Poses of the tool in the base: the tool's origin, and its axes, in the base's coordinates. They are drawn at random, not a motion.
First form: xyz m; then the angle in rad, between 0 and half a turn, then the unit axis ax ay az.
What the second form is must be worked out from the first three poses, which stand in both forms.
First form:
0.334, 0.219, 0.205, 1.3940, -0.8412, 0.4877, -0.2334
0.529, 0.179, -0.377, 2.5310, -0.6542, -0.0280, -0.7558
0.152, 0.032, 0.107, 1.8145, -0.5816, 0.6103, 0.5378
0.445, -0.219, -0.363, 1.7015, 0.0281, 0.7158, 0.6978
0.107, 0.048, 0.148, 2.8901, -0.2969, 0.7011, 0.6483
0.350, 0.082, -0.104, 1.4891, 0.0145, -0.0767, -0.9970
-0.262, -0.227, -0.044, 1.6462, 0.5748, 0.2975, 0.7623
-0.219, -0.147, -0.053, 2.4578, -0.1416, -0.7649, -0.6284
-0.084, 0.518, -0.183, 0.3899, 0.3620, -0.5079, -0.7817
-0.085, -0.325, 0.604, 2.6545, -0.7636, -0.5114, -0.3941
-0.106, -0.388, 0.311, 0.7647, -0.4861, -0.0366, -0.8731
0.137, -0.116, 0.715, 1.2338, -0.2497, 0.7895, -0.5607
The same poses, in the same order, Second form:
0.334, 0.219, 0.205, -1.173, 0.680, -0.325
0.529, 0.179, -0.377, -1.656, -0.071, -1.913
0.152, 0.032, 0.107, -1.055, 1.107, 0.976
0.445, -0.219, -0.363, 0.048, 1.218, 1.187
0.107, 0.048, 0.148, -0.858, 2.026, 1.874
0.350, 0.082, -0.104, 0.022, -0.114, -1.485
-0.262, -0.227, -0.044, 0.946, 0.490, 1.255
-0.219, -0.147, -0.053, -0.348, -1.880, -1.544
-0.084, 0.518, -0.183, 0.141, -0.198, -0.305
-0.085, -0.325, 0.604, -2.027, -1.358, -1.046
-0.106, -0.388, 0.311, -0.372, -0.028, -0.668
0.137, -0.116, 0.715, -0.308, 0.974, -0.692

